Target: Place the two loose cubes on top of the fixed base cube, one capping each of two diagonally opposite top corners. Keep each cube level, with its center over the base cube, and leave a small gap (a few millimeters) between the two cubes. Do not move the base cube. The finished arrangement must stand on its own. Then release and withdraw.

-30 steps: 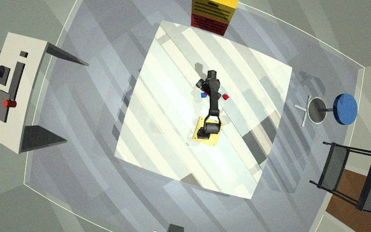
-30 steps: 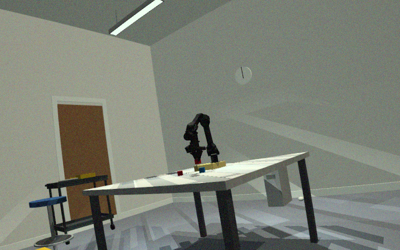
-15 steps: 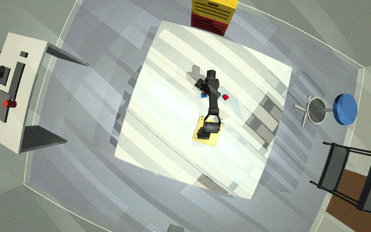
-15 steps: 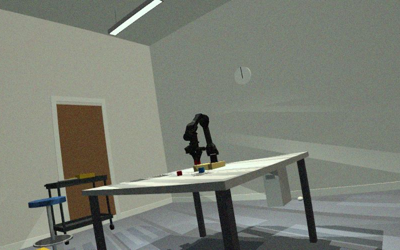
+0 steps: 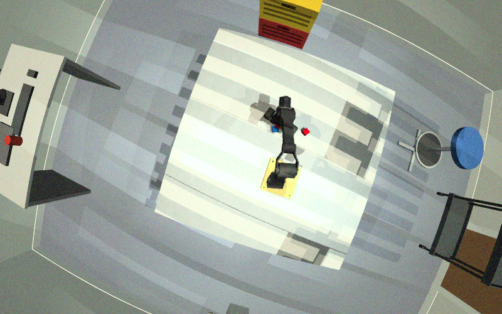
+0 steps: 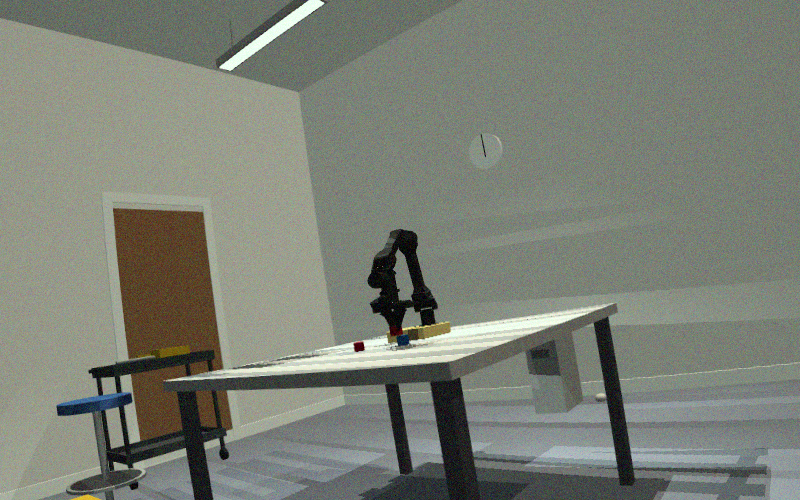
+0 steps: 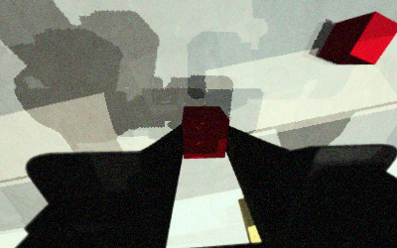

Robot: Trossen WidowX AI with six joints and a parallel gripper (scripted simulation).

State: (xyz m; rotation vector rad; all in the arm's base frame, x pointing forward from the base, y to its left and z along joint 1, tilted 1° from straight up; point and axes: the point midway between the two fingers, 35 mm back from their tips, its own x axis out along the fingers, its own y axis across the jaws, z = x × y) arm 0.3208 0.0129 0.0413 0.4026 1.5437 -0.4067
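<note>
My gripper tip is 2 cm past the blue base cube, 1 cm to the right of it and 4 cm above it.
</note>
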